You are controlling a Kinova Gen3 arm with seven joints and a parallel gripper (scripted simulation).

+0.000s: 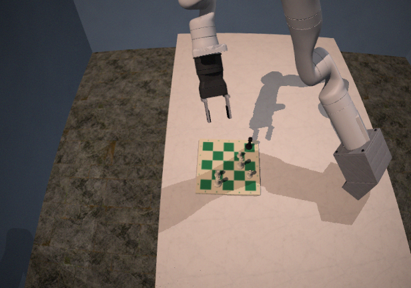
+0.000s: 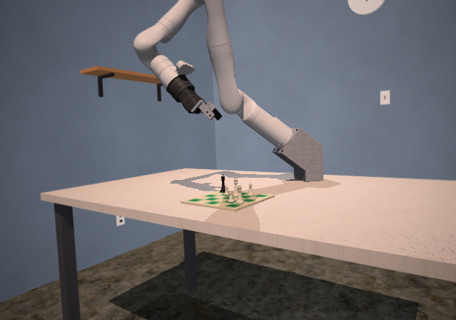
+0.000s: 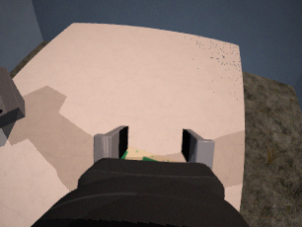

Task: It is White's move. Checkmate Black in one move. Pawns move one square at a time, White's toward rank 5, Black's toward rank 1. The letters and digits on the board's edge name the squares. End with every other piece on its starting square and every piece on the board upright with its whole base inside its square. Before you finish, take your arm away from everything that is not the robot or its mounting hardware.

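Right now the chessboard is 4 cm behind my hand, 2 cm to the left of it and 28 cm below it. Round my hand: black piece 12 cm behind, 5 cm to the right, 24 cm below.
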